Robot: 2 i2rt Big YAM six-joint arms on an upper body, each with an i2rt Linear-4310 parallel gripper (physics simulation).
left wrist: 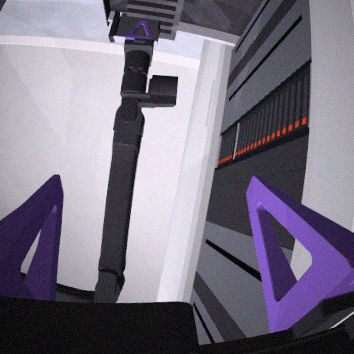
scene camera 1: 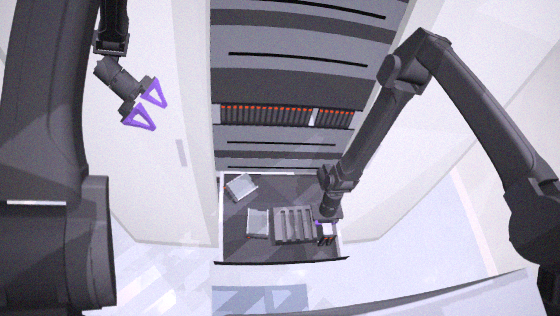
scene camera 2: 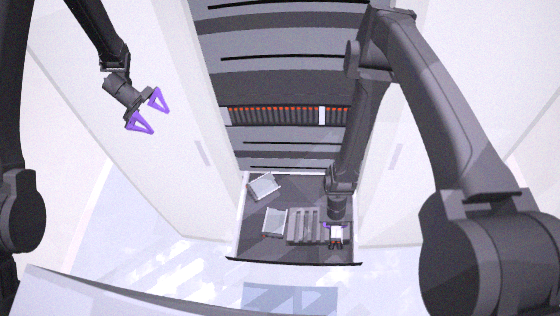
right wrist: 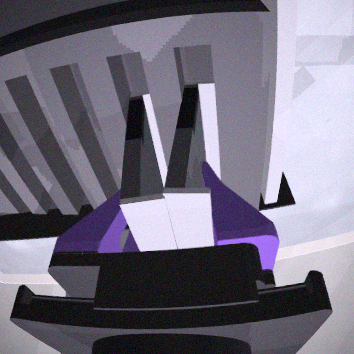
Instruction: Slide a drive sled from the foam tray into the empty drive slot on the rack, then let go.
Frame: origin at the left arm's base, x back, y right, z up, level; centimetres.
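Where they show: left gripper, fingertip midpoint: [left wrist: 157,183] [scene camera 1: 160,117] [scene camera 2: 161,122]; right gripper, fingertip midpoint: [left wrist: 142,23] [scene camera 1: 321,225].
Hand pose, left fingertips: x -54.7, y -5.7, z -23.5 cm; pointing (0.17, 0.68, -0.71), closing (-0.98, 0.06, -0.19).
Note:
Each offset is from my left fingertips to the top centre of the thing. "spot": to the spot under its first point.
The foam tray {dx +7.6, dy +43.4, dz -40.5 cm} [scene camera 1: 295,240] [scene camera 2: 305,241] [right wrist: 240,60] is a grey slotted block over the pulled-out drawer. My right gripper [scene camera 1: 326,223] [scene camera 2: 335,226] [right wrist: 173,173] is shut on two pale-sided drive sleds {dx +11.2, dy +47.8, dz -34.9 cm} [scene camera 1: 327,230] {dx +11.1, dy +50.1, dz -35.0 cm} [scene camera 2: 336,233] [right wrist: 190,215] side by side; in the right wrist view they reach toward two tray slots. My left gripper [scene camera 1: 159,118] [scene camera 2: 160,122] [left wrist: 157,183] is open and empty, left of the rack in the scene views. The empty drive slot [scene camera 1: 312,117] [scene camera 2: 322,115] [left wrist: 237,141] shows as a pale gap in the row of orange-tipped drives.
Two loose silver sleds [scene camera 1: 241,188] {dx +5.3, dy +27.0, dz -47.4 cm} [scene camera 1: 258,223] [scene camera 2: 263,187] [scene camera 2: 275,222] lie in the drawer {spot: dx +16.6, dy +19.2, dz -49.1 cm} [scene camera 1: 237,252] [scene camera 2: 255,253], left of the tray. The right arm's forearm [scene camera 1: 372,135] [scene camera 2: 356,125] hangs in front of the rack's right side. Pale panels flank the rack.

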